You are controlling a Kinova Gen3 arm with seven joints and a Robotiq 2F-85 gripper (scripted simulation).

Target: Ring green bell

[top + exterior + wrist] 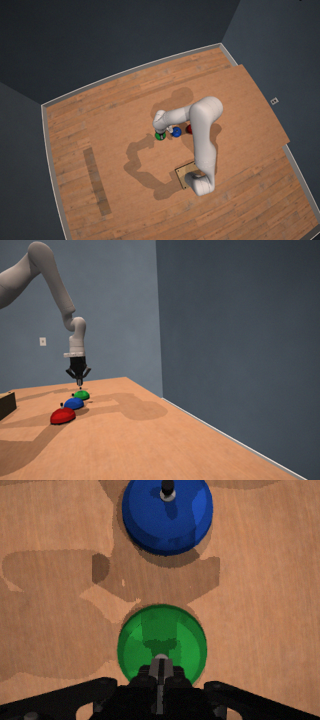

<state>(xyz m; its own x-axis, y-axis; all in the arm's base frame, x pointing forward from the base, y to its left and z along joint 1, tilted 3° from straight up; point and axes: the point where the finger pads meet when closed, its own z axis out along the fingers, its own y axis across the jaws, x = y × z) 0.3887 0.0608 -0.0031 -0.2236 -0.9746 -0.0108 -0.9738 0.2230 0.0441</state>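
The green bell is 50 mm below my hand. Also, from my hand: red bell 250 mm to the right, 60 mm behind, 50 mm below; blue bell 130 mm to the right, 50 mm below, 30 mm behind.
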